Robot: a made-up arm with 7 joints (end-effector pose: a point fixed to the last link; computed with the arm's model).
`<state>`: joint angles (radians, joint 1 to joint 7).
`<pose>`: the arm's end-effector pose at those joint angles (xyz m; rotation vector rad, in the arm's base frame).
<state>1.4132 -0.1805 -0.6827 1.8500 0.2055 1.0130 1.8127</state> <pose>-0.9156 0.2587 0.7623 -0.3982 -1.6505 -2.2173</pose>
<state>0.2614 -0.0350 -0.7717 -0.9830 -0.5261 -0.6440 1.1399</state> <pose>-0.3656 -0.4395 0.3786 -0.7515 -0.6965 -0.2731</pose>
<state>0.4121 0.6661 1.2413 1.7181 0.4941 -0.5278 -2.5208</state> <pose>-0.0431 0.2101 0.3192 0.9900 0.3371 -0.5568</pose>
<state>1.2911 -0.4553 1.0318 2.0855 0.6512 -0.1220 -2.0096</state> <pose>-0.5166 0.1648 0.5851 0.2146 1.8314 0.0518</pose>
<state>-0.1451 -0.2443 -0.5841 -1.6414 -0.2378 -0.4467 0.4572</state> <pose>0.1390 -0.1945 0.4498 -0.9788 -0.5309 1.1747</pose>
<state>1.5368 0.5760 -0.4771 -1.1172 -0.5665 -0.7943 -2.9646</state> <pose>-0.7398 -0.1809 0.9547 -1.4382 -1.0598 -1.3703</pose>
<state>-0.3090 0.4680 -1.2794 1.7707 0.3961 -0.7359 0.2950</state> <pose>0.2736 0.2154 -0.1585 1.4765 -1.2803 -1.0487</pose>
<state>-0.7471 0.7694 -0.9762 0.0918 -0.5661 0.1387 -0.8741</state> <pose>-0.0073 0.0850 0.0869 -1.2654 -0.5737 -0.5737</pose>
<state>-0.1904 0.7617 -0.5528 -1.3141 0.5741 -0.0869 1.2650</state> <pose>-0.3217 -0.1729 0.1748 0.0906 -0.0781 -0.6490</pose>
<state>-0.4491 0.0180 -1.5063 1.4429 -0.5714 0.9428 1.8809</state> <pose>0.2422 0.0556 -0.1648 -1.3597 1.7786 1.0330</pose>
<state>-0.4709 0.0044 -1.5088 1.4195 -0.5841 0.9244 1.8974</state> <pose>0.2626 0.0464 -0.1582 -1.3917 1.7650 1.0165</pose>
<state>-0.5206 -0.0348 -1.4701 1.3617 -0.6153 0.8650 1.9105</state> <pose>0.2891 0.0314 -0.1502 -1.4404 1.7652 1.0577</pose>
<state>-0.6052 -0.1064 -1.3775 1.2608 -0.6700 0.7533 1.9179</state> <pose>0.3201 0.0041 -0.1382 -1.5024 1.7904 1.1699</pose>
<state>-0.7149 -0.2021 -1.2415 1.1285 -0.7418 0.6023 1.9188</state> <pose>0.3481 -0.0418 -0.1173 -1.5554 1.8503 1.3283</pose>
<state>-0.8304 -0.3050 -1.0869 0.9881 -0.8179 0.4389 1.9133</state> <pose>0.3654 -0.1055 -0.0835 -1.5717 1.9456 1.4913</pose>
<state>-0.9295 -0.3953 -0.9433 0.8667 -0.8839 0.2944 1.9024</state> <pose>0.3683 -0.1724 -0.0416 -1.5416 2.0564 1.6256</pose>
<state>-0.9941 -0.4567 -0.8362 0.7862 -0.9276 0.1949 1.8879</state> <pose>0.3590 -0.2218 -0.0068 -1.4874 2.1493 1.7211</pose>
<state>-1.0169 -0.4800 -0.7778 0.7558 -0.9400 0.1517 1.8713</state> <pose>0.3426 -0.2404 0.0054 1.4085 -2.1442 -1.7429</pose>
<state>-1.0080 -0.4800 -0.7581 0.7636 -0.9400 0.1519 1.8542</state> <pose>0.3229 -0.2371 -0.0026 1.3546 -2.1277 -1.7592</pose>
